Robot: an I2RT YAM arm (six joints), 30 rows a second.
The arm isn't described. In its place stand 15 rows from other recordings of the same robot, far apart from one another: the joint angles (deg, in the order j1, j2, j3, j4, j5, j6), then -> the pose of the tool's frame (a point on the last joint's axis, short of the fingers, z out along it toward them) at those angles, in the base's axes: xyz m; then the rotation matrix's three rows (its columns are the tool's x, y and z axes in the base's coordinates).
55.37, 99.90, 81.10, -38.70, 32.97, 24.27 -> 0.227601, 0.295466, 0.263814; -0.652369, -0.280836, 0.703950; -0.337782, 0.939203, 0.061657; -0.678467, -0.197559, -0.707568
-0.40, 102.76, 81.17, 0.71, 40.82, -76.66 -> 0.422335, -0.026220, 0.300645; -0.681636, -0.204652, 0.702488; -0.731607, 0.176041, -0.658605; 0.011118, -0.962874, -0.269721
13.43, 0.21, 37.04, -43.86, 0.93, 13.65 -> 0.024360, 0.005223, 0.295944; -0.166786, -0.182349, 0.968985; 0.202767, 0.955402, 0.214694; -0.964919, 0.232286, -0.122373
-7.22, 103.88, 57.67, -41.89, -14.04, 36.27 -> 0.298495, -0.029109, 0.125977; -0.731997, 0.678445, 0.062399; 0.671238, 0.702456, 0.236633; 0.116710, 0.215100, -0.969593
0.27, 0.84, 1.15, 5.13, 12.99, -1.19 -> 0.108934, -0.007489, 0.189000; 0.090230, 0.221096, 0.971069; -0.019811, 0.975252, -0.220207; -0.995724, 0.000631, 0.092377
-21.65, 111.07, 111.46, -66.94, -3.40, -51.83 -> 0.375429, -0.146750, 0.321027; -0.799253, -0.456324, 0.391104; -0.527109, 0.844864, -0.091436; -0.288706, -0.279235, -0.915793
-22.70, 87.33, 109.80, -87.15, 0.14, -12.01 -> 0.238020, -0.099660, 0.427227; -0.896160, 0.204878, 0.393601; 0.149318, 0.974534, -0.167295; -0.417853, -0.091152, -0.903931
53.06, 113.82, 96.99, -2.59, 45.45, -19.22 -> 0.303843, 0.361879, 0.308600; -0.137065, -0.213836, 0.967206; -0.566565, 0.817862, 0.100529; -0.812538, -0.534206, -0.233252
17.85, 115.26, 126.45, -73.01, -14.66, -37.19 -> 0.389942, 0.135038, 0.363075; -0.420390, -0.834032, 0.357300; -0.749733, 0.541095, 0.380942; -0.511051, -0.107735, -0.852772
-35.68, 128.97, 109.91, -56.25, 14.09, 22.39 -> 0.372428, -0.278089, 0.190478; -0.491915, 0.868723, 0.057798; 0.808042, 0.480256, -0.341206; -0.324171, -0.121141, -0.938210
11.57, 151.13, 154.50, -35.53, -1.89, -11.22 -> 0.572882, 0.118482, 0.256937; -0.467177, -0.324921, 0.822297; -0.294147, 0.934168, 0.202010; -0.833801, -0.147502, -0.531996
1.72, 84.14, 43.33, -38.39, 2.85, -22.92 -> 0.238170, 0.005381, 0.153800; -0.896280, -0.401409, 0.188558; -0.416053, 0.908271, -0.044082; -0.153567, -0.117959, -0.981072
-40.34, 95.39, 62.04, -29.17, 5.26, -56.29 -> 0.251662, -0.218009, 0.194664; -0.938328, -0.186877, 0.290892; -0.289884, 0.883767, -0.367318; -0.188437, -0.428990, -0.883436
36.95, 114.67, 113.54, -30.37, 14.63, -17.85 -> 0.380044, 0.274613, 0.351899; -0.271930, -0.517803, 0.811131; -0.575666, 0.762975, 0.294071; -0.771144, -0.386974, -0.505558
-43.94, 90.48, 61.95, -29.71, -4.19, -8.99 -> 0.234931, -0.222783, 0.220083; -0.708537, 0.560526, 0.428703; 0.466363, 0.827873, -0.311658; -0.529604, -0.020890, -0.847988
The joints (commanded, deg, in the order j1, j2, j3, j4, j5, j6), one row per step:
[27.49 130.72 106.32 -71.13 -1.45 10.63]
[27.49 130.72 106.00 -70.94 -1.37 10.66]
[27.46 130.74 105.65 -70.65 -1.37 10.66]
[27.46 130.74 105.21 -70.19 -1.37 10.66]
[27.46 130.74 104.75 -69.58 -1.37 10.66]
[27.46 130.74 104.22 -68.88 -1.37 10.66]
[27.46 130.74 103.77 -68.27 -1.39 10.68]
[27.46 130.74 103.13 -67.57 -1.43 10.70]
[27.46 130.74 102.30 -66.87 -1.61 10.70]
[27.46 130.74 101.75 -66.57 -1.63 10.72]
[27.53 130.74 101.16 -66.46 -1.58 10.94]
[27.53 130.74 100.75 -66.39 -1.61 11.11]
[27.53 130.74 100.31 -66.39 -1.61 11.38]
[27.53 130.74 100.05 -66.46 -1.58 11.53]
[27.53 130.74 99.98 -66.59 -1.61 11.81]
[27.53 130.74 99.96 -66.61 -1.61 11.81]
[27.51 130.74 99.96 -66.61 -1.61 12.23]
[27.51 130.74 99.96 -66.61 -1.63 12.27]
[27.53 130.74 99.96 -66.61 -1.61 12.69]
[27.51 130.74 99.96 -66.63 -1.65 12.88]
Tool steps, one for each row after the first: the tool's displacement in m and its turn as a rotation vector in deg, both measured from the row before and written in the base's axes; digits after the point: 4 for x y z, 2 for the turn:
[-0.0004 -0.0003 -0.0014 -0.13 0.08 -0.02]
[-0.0002 -0.0004 -0.0016 -0.04 0.07 -0.03]
[-0.0003 -0.0002 -0.0019 0.01 -0.02 0.00]
[-0.0001 -0.0001 -0.0020 0.07 -0.13 0.00]
[-0.0002 -0.0001 -0.0023 0.08 -0.15 0.00]
[-0.0001 -0.0001 -0.0020 0.09 -0.13 -0.02]
[-0.0005 -0.0002 -0.0027 0.06 -0.04 -0.02]
[-0.0011 -0.0004 -0.0035 0.10 0.20 -0.02]
[-0.0010 -0.0005 -0.0023 -0.10 0.23 -0.02]
[-0.0017 -0.0003 -0.0024 -0.29 0.40 -0.14]
[-0.0010 -0.0005 -0.0017 -0.15 0.31 -0.17]
[-0.0012 -0.0006 -0.0018 -0.23 0.38 -0.27]
[-0.0008 -0.0005 -0.0010 -0.20 0.27 -0.15]
[-0.0004 -0.0002 -0.0002 -0.10 0.18 -0.28]
[-0.0001 0.0000 -0.0001 -0.02 0.04 0.00]
[0.0001 -0.0001 0.0000 -0.05 -0.01 -0.44]
[0.0000 0.0000 0.0000 0.01 0.01 -0.04]
[-0.0001 0.0001 0.0000 -0.07 -0.02 -0.39]
[0.0000 -0.0001 0.0000 0.00 0.03 -0.21]

